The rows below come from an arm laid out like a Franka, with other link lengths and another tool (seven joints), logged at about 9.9 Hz.
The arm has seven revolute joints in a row. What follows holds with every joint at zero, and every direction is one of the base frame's. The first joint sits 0.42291 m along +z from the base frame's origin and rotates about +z. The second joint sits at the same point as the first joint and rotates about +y. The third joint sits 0.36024 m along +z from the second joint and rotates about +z. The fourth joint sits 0.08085 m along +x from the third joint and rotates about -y. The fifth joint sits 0.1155 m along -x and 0.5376 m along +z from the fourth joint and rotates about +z. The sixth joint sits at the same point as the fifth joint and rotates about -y. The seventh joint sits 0.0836 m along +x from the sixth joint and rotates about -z. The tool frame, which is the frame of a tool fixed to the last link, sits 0.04 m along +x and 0.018 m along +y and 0.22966 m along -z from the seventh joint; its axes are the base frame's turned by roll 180, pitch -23 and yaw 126.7 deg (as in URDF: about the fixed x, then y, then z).
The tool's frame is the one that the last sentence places.
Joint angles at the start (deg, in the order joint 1, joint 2, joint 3, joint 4, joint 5, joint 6, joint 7): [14.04, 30.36, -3.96, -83.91, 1.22, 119.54, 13.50]
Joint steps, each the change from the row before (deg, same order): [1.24, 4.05, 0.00, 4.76, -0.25, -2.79, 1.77]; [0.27, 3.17, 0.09, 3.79, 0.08, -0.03, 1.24]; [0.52, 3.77, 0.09, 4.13, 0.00, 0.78, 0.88]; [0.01, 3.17, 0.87, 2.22, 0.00, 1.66, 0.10]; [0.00, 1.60, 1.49, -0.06, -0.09, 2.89, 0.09]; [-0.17, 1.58, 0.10, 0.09, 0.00, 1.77, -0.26]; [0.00, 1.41, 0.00, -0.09, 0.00, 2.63, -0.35]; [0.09, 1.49, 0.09, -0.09, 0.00, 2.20, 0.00]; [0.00, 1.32, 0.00, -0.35, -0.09, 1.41, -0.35]
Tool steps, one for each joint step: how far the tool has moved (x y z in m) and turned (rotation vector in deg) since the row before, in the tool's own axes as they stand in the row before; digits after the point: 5 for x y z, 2 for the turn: [0.00706, 0.01723, 0.02211, 1.77, 0.46, 1.01]; [-0.00298, 0.01789, 0.00829, -0.82, -0.23, 0.51]; [-0.00120, 0.02183, 0.01459, -1.03, -0.46, -0.31]; [-0.00072, 0.01416, 0.02680, -0.53, 0.26, -0.89]; [0.00851, 0.01076, 0.02707, -1.01, 0.58, -1.41]; [-0.00990, -0.00033, 0.01981, -0.19, -0.07, -0.25]; [-0.00804, 0.00228, 0.01743, -0.83, -0.41, -0.74]; [-0.00568, 0.00015, 0.02084, -0.50, -0.16, -0.37]; [-0.00714, -0.00559, 0.02189, 0.42, -0.01, -0.27]
